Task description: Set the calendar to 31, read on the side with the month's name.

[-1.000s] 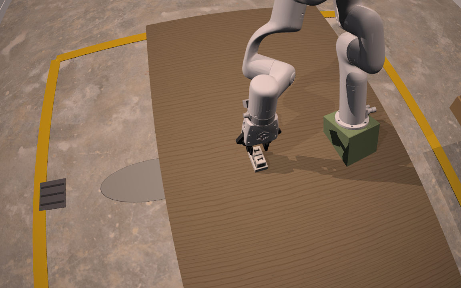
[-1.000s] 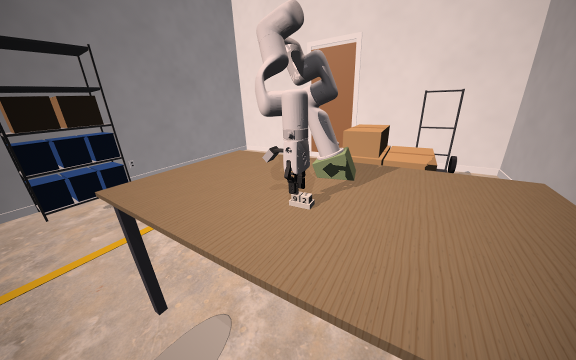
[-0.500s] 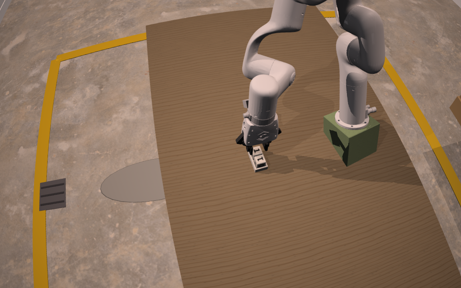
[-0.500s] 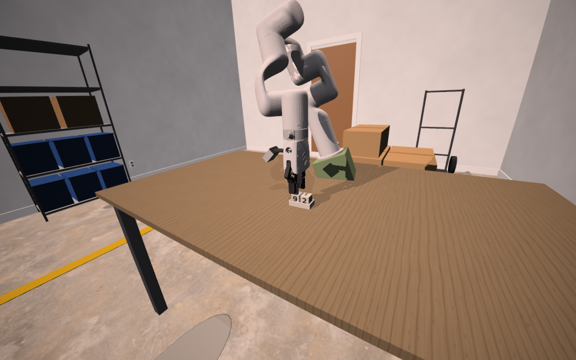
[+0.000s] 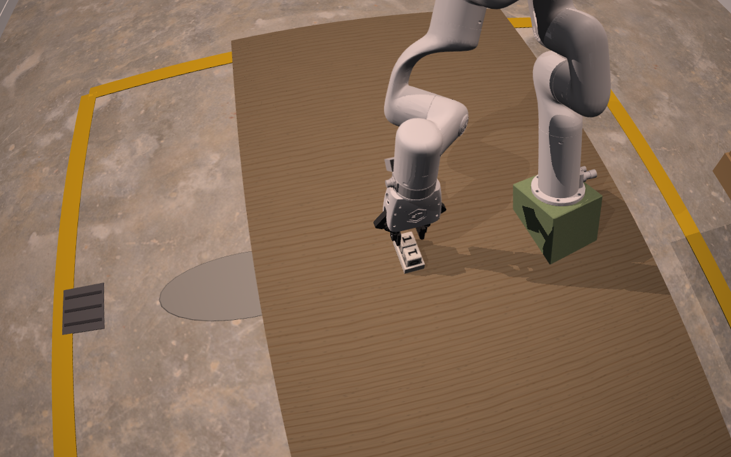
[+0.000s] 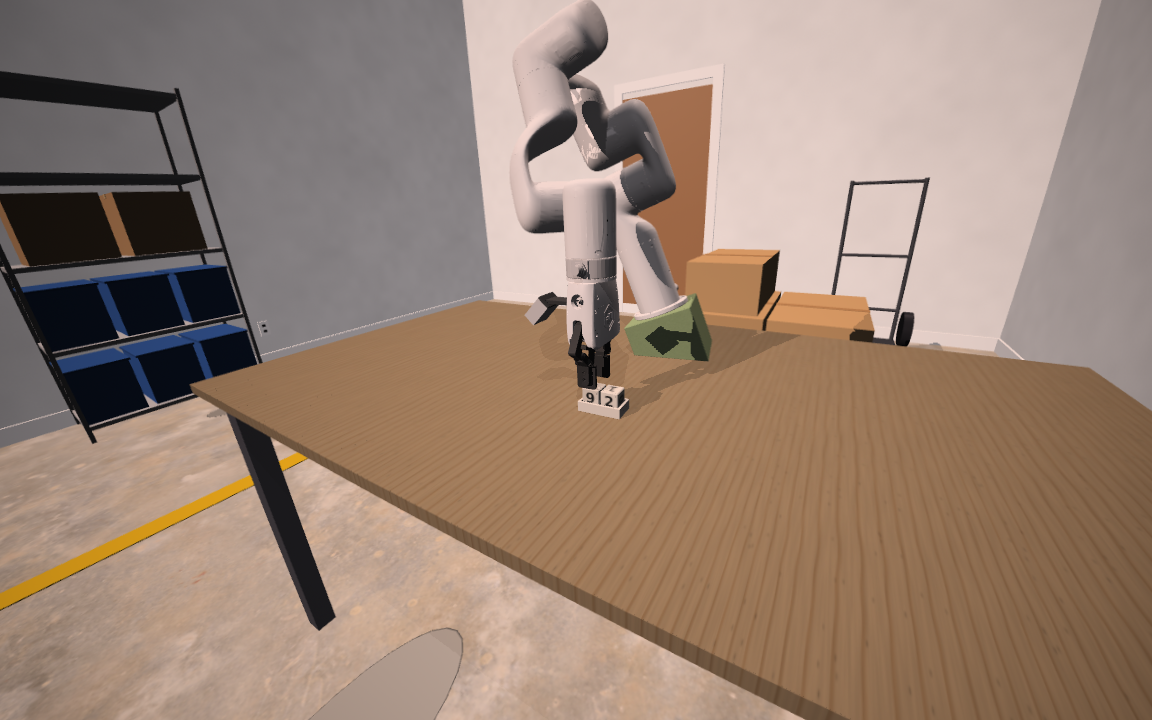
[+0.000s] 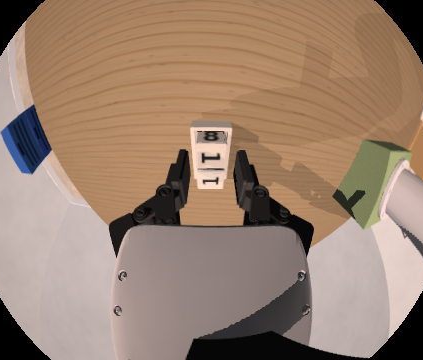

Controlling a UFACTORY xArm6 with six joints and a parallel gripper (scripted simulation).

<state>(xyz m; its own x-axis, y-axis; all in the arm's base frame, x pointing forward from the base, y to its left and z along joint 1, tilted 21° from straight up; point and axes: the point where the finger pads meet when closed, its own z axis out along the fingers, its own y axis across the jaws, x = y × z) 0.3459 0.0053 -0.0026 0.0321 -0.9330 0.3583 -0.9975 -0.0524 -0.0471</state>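
My hand is 2 cm to the right of the tray and 6 cm above it. Also, from my hand: cube (3 cm to the left, 4 cm below).
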